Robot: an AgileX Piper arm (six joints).
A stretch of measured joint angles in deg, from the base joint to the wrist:
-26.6 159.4 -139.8 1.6 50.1 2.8
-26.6 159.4 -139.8 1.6 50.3 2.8
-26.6 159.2 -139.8 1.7 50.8 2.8
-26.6 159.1 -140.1 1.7 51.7 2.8
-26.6 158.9 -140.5 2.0 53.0 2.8
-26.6 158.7 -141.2 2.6 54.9 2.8
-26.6 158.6 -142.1 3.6 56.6 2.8
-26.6 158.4 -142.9 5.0 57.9 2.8
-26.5 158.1 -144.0 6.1 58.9 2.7
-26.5 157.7 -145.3 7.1 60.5 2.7
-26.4 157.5 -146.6 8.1 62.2 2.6
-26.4 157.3 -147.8 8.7 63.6 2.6
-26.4 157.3 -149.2 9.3 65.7 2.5
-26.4 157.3 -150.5 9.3 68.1 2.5
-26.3 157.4 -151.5 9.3 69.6 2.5
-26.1 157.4 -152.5 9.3 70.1 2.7
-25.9 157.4 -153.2 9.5 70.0 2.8
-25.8 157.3 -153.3 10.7 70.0 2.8
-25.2 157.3 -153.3 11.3 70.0 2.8
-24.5 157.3 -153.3 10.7 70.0 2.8
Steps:
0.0 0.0 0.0 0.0 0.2 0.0
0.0 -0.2 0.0 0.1 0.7 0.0
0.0 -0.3 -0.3 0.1 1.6 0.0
0.0 -0.5 -0.7 0.4 2.9 0.0
0.0 -0.7 -1.4 1.0 4.8 0.0
0.0 -0.8 -2.3 2.0 6.5 0.0
0.0 -1.0 -3.1 3.4 7.8 0.0
0.1 -1.3 -4.2 4.5 8.8 -0.1
0.1 -1.7 -5.5 5.5 10.4 -0.1
0.2 -1.9 -6.8 6.5 12.1 -0.2
0.2 -2.1 -8.0 7.1 13.5 -0.2
0.2 -2.1 -9.4 7.7 15.6 -0.3
0.2 -2.1 -10.7 7.7 18.0 -0.3
0.3 -2.0 -11.7 7.7 19.5 -0.3
0.5 -2.0 -12.7 7.7 20.0 -0.1
0.7 -2.0 -13.4 7.9 19.9 0.0
0.8 -2.1 -13.5 9.1 19.9 0.0
1.4 -2.1 -13.5 9.7 19.9 0.0
2.1 -2.1 -13.5 9.1 19.9 0.0

